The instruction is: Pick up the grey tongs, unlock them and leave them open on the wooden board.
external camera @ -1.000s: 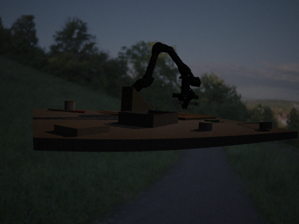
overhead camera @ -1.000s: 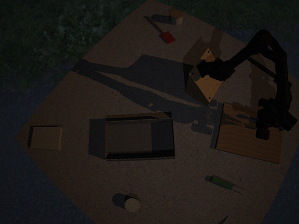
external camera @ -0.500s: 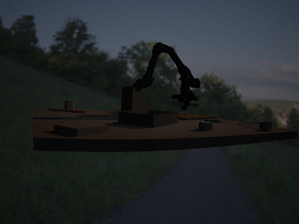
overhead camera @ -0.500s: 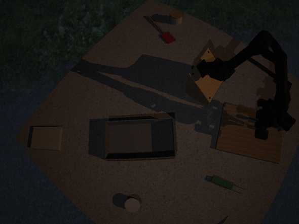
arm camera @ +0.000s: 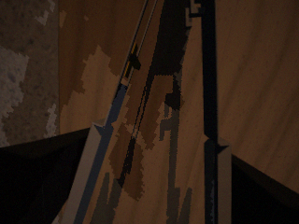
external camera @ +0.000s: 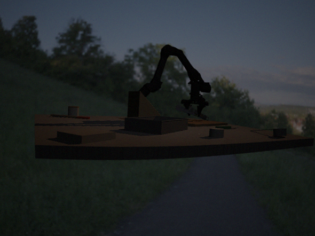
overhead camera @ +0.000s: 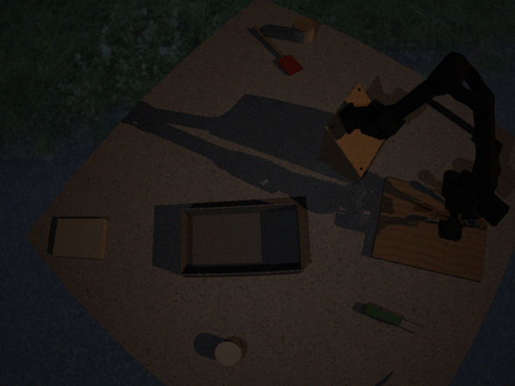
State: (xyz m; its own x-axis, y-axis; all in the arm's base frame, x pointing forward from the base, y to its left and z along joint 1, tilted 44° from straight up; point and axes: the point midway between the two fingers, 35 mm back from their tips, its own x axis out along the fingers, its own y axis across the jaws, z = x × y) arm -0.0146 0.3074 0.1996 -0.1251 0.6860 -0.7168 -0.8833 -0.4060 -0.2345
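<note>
The wooden board lies 3 cm ahead of my gripper tip, 2 cm to the left of it and 4 cm below it. The rest, counted from my gripper tip: roasting tin 42 cm ahead, 37 cm to the right, 2 cm below; red spatula 15 cm behind, 75 cm to the right, 4 cm below; tan block 76 cm ahead, 74 cm to the right, 3 cm below.
</note>
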